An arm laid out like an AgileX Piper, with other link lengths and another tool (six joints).
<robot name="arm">
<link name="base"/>
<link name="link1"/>
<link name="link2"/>
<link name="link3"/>
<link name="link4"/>
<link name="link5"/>
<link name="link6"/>
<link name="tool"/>
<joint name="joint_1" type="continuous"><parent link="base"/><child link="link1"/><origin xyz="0 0 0.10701" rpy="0 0 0"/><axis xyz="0 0 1"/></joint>
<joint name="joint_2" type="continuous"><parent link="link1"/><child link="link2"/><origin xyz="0 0 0" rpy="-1.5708 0 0"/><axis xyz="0 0 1"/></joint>
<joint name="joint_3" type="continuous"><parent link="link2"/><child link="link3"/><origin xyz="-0.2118 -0.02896 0" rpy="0 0 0"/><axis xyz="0 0 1"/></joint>
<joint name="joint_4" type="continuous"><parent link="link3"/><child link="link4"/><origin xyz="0.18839 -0.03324 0" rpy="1.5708 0 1.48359"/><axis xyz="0 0 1"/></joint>
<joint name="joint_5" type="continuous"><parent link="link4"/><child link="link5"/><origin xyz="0 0 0" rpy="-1.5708 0 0"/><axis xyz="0 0 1"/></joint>
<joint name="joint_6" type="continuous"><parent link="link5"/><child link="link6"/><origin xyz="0 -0.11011 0" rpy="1.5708 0 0"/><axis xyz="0 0 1"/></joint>
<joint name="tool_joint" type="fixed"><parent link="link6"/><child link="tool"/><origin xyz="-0.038 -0.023 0.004" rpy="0 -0.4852 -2.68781"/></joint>
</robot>
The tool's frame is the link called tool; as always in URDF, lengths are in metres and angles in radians. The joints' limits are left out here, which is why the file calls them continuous.
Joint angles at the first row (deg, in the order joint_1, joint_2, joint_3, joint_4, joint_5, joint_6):
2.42, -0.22, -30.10, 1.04, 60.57, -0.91
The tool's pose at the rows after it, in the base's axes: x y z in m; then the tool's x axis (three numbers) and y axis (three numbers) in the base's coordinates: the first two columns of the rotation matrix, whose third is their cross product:
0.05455 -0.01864 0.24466 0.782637 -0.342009 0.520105 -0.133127 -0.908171 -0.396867
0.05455 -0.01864 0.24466 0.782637 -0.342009 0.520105 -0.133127 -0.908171 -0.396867
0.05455 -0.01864 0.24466 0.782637 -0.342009 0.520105 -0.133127 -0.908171 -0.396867
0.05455 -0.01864 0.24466 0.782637 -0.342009 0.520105 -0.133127 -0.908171 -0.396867
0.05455 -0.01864 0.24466 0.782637 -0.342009 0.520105 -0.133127 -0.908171 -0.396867
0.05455 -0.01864 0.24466 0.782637 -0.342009 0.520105 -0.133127 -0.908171 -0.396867
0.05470 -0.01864 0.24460 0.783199 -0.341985 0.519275 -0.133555 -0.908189 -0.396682
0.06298 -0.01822 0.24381 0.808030 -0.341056 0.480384 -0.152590 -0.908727 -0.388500
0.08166 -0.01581 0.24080 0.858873 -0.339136 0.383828 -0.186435 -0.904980 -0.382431
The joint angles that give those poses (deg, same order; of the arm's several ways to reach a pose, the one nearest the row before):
2.42, -0.22, -30.10, 1.04, 60.57, -0.91
2.42, -0.22, -30.10, 1.04, 60.57, -0.91
2.42, -0.22, -30.10, 1.04, 60.57, -0.91
2.42, -0.22, -30.10, 1.04, 60.57, -0.91
2.42, -0.22, -30.10, 1.04, 60.57, -0.91
2.42, -0.22, -30.10, 1.04, 60.57, -0.91
2.43, -0.16, -30.10, 1.03, 60.57, -0.91
2.42, 3.56, -30.54, 1.09, 60.11, -0.91
2.42, 11.96, -31.78, 2.28, 59.23, -0.91

